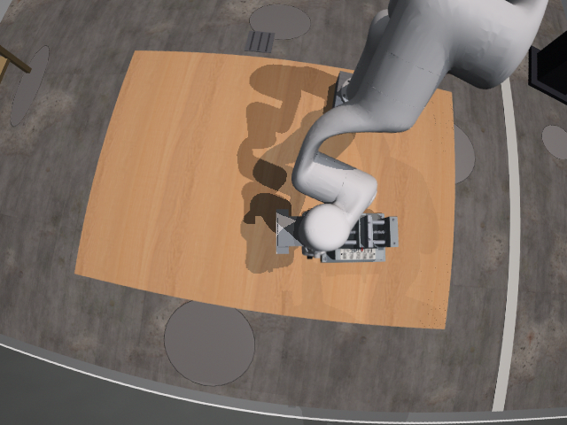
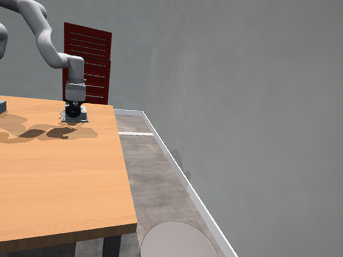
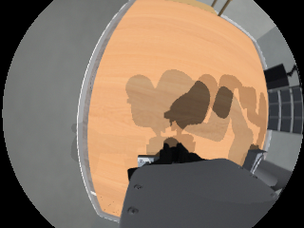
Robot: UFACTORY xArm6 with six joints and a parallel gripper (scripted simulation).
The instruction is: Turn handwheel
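Now: hand 50 mm past the stop, 150 mm to the right of it and 10 mm above it. The rest, counted from my hand: black handwheel 10 mm behind, 20 mm to the left, 10 mm below.
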